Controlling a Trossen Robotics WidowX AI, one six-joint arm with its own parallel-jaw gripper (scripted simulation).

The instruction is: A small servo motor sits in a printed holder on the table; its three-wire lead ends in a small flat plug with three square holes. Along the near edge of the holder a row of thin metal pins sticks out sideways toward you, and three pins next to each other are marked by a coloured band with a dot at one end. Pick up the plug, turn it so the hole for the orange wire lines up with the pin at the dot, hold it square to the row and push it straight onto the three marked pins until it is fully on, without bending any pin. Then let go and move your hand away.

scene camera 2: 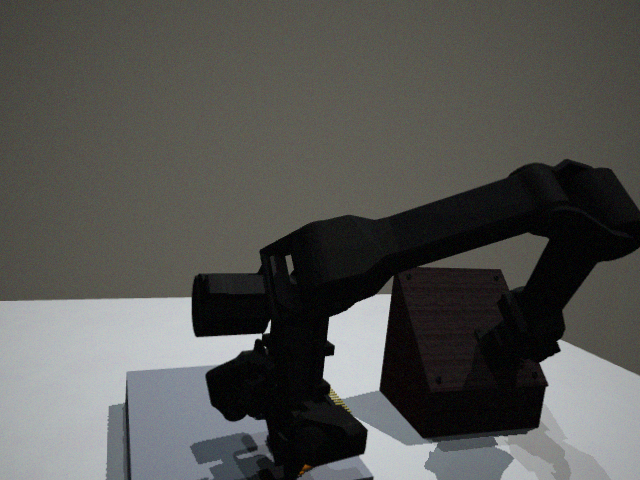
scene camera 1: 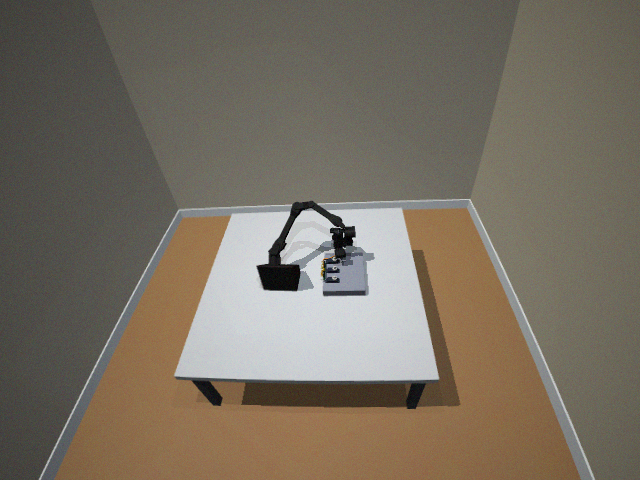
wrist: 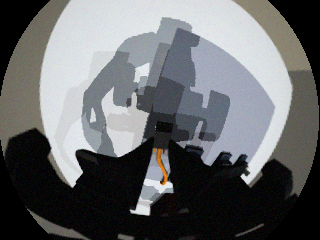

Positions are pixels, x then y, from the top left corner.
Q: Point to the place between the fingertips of the gripper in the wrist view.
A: At 161,141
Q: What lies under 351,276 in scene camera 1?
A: A grey printed holder.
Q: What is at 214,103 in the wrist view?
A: A grey printed holder.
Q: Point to a grey printed holder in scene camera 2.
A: At 169,419
